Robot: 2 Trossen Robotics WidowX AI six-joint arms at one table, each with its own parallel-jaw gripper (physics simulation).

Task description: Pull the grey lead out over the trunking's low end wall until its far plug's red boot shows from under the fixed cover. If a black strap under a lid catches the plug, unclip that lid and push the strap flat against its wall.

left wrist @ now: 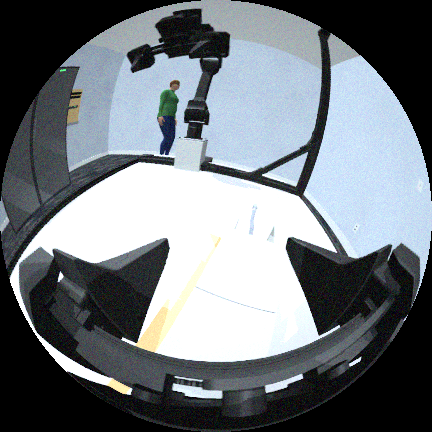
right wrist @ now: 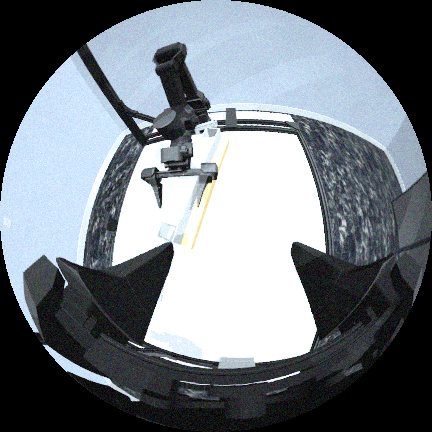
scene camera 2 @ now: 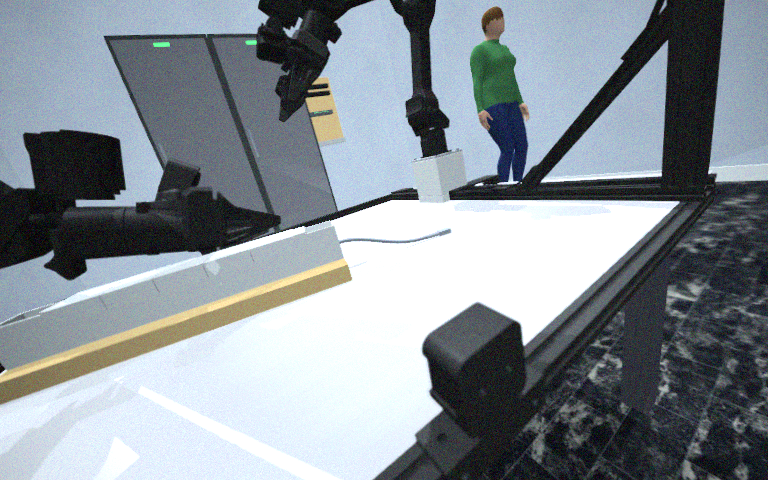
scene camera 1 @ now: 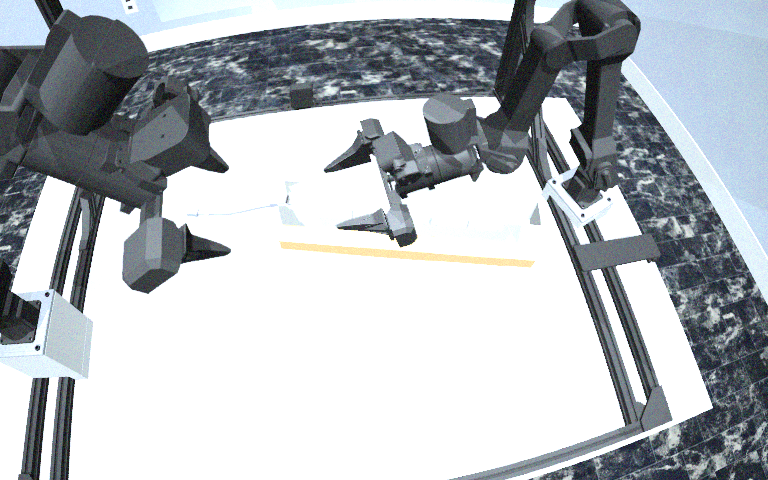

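Where they show: left gripper, fingertip midpoint: [left wrist: 229, 244] [right wrist: 178, 207] [scene camera 2: 274, 224] [scene camera 1: 330, 198]; right gripper, fingertip midpoint: [left wrist: 157, 61] [right wrist: 234, 248] [scene camera 2: 285, 111] [scene camera 1: 227, 209]; left arm's base, origin of the base link: [right wrist: 202, 119] [scene camera 1: 582, 191]; right arm's base, origin of the base link: [left wrist: 192, 137] [scene camera 2: 436, 155] [scene camera 1: 21, 322].
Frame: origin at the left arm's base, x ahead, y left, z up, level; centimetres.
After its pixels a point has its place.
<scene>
The pale trunking [scene camera 2: 192, 274] [right wrist: 187, 220] {x 43.2, y -14.8, z -1.0 cm} lies along an orange strip [scene camera 1: 407, 255] {x 34.0, y -5.3, z -3.0 cm} [scene camera 2: 226, 308] {x 31.5, y -16.8, z -2.1 cm} [right wrist: 212, 195] {x 37.0, y -7.0, z -3.4 cm}. Its lids are washed out; seams show in scene camera 2. The grey lead [scene camera 1: 243, 211] {x 53.7, y -24.4, z -2.0 cm} [scene camera 2: 390, 241] {x 54.0, y -25.2, z -2.3 cm} runs from its end onto the table, leftward in scene camera 1. My left gripper [scene camera 1: 331, 198] {x 41.9, y -14.7, z 5.1 cm} [left wrist: 229, 244] {x 41.9, y -14.7, z 5.1 cm} [right wrist: 178, 207] {x 41.9, y -14.7, z 5.1 cm} is open and empty above the trunking, one finger overlapping it in scene camera 1. My right gripper [scene camera 1: 228, 209] {x 56.3, y -5.4, z 23.0 cm} [right wrist: 234, 248] {x 56.3, y -5.4, z 23.0 cm} is open and empty, raised over the table near the lead. No red boot, plug or black strap can be made out.
A black box-shaped device [scene camera 2: 475, 362] {x 32.5, y -47.2, z 0.7 cm} sits at the table's near edge in scene camera 2. Another small dark box [scene camera 1: 301, 95] {x 34.5, y -45.2, z -0.1 cm} is at the far edge in scene camera 1. Dark rails border the white table. A person [scene camera 2: 498, 79] [left wrist: 168, 107] stands beyond it.
</scene>
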